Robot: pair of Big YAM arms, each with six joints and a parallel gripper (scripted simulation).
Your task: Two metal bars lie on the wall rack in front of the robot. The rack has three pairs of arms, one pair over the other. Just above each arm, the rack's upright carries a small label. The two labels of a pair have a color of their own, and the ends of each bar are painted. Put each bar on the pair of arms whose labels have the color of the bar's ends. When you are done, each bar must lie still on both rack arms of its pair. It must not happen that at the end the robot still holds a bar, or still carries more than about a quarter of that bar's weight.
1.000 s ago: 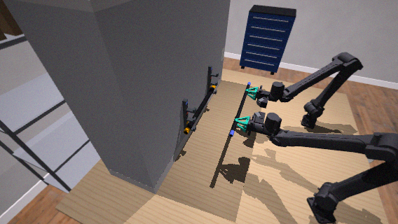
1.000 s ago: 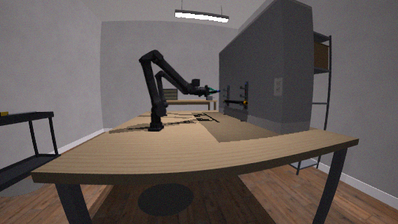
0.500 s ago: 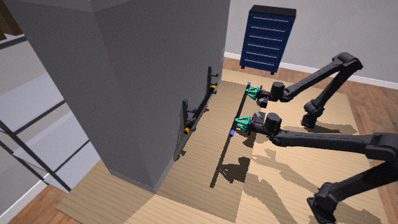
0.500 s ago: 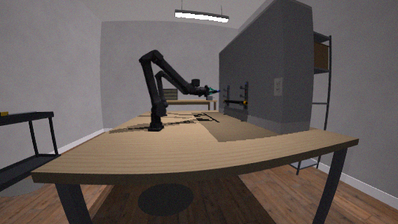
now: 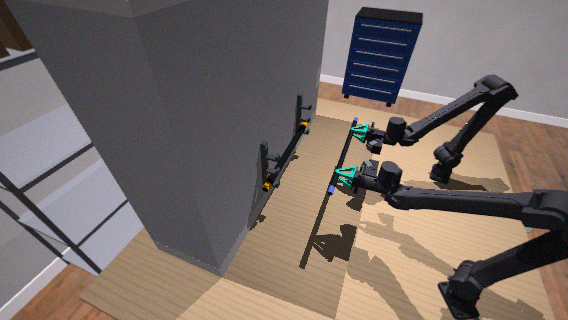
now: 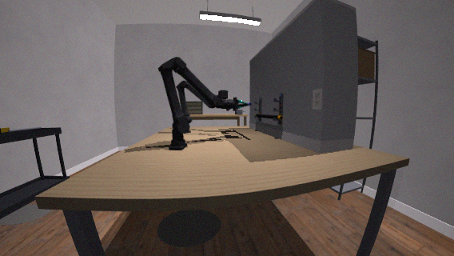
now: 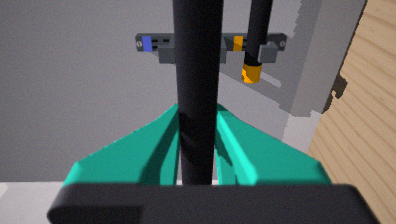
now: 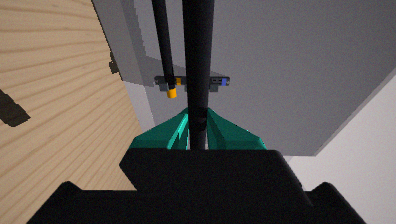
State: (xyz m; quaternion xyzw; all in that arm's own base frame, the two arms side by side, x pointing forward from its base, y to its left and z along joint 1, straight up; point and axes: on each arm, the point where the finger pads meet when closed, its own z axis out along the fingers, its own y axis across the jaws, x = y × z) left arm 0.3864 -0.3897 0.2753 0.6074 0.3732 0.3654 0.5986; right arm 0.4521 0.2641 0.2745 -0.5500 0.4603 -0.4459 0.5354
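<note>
Now: left hand 1 cm past the blue-ended bar and 15 cm to the left of it. Also, from my left hand: orange-ended bar (25 cm ahead, 16 cm to the right, 10 cm below); grey wall block (43 cm ahead, 20 cm to the right, 17 cm above).
</note>
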